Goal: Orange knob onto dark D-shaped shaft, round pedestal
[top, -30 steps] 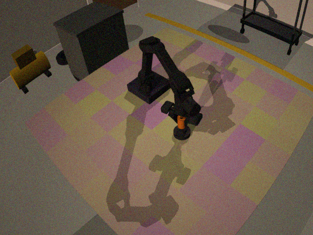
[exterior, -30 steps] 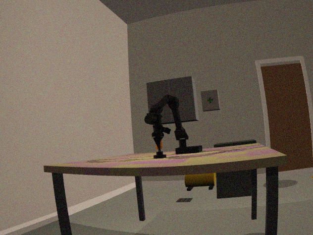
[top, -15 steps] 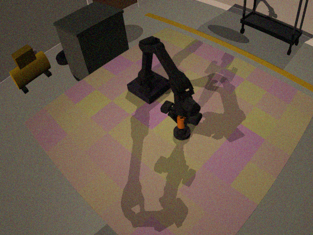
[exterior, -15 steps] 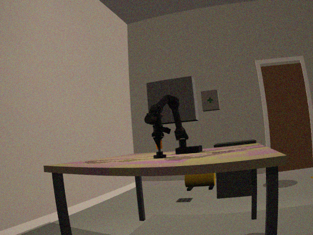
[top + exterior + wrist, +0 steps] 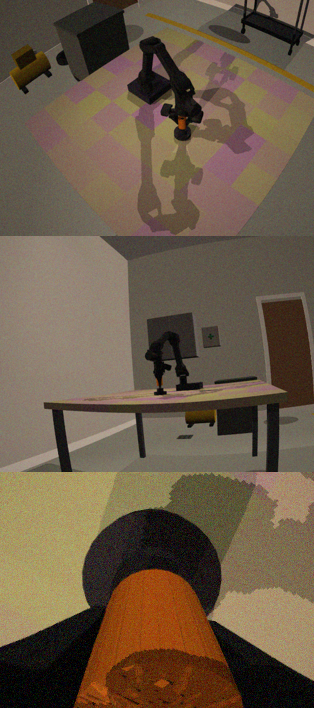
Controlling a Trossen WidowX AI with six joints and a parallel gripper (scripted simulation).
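My gripper tip is 20 mm below the orange knob. From my gripper tip the other things lie so: D-shaped shaft: 40 mm below.
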